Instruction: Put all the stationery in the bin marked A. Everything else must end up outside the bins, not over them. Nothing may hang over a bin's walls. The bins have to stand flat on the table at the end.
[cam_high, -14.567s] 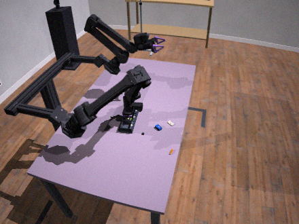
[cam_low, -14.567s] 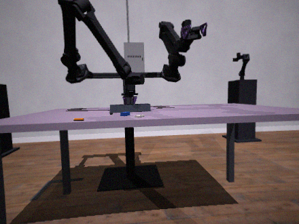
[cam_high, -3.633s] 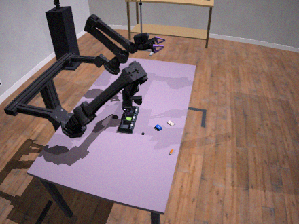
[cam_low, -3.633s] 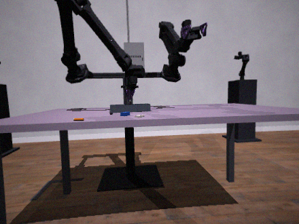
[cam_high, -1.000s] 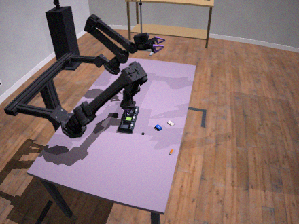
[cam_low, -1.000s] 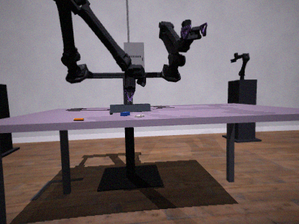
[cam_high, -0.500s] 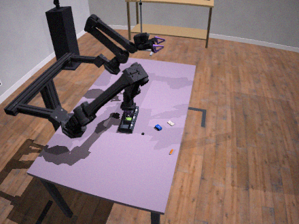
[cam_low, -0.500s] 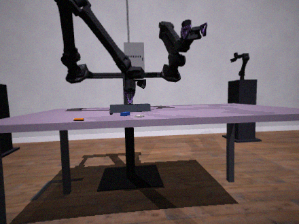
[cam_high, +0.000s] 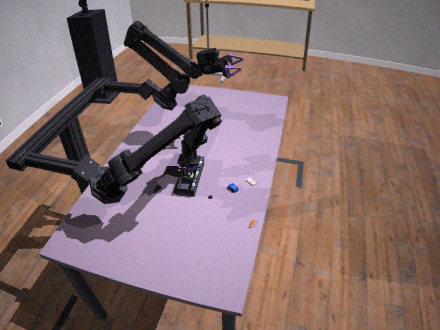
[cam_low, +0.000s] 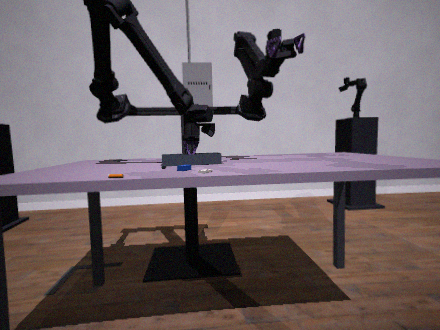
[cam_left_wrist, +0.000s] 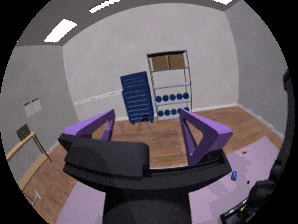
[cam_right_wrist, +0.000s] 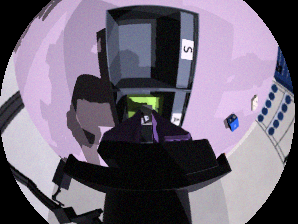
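Right now my right hand is 10 mm short of the dark bin and 10 mm above it. From my right hand the other things lie so: black item 130 mm ahead, 110 mm to the right, 30 mm below; then green item 20 mm below; then blue item 220 mm ahead, 30 mm to the right, 30 mm below.
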